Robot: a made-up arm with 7 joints.
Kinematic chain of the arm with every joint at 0, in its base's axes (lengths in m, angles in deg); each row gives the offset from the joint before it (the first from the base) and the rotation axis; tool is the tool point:
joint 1: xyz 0 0 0.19 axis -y
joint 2: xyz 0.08 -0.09 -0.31 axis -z
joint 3: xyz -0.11 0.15 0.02 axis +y
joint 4: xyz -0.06 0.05 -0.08 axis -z
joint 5: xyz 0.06 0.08 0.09 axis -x
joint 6: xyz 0.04 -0.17 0 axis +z
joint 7: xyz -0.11 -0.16 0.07 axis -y
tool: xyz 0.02 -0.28 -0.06
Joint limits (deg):
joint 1: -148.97..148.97
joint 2: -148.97..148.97
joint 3: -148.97..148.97
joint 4: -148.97..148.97
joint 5: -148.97..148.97
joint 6: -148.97..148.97
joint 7: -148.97..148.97
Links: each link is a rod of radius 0.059 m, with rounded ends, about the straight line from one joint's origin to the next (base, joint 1, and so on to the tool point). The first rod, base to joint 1, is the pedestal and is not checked.
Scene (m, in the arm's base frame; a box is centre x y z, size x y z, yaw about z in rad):
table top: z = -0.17
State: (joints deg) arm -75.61 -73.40 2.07 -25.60 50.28 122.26 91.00
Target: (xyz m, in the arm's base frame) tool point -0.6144 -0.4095 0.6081
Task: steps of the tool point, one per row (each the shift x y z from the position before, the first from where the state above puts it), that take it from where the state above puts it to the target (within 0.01 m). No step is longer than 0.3 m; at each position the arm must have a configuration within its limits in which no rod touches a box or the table.
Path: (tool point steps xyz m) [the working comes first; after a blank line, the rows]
Joints at the target: -143.17 -77.00 -50.11 74.79 -24.53 36.10 90.39
Straight joint move there: touches the table top.

1: 0.1615 0.0428 -0.0804
2: 0.1583 -0.0330 -0.1015
3: 0.1220 -0.1066 -0.1075
4: 0.0584 -0.1615 -0.0952
5: -0.0191 -0.1849 -0.0663
6: -0.1635 -0.1150 -0.1182
7: -0.2311 -0.0855 -0.0051
8: -0.2215 -0.0496 0.1315
9: -0.1357 -0.0121 0.2433
10: -0.0016 0.0230 0.2923

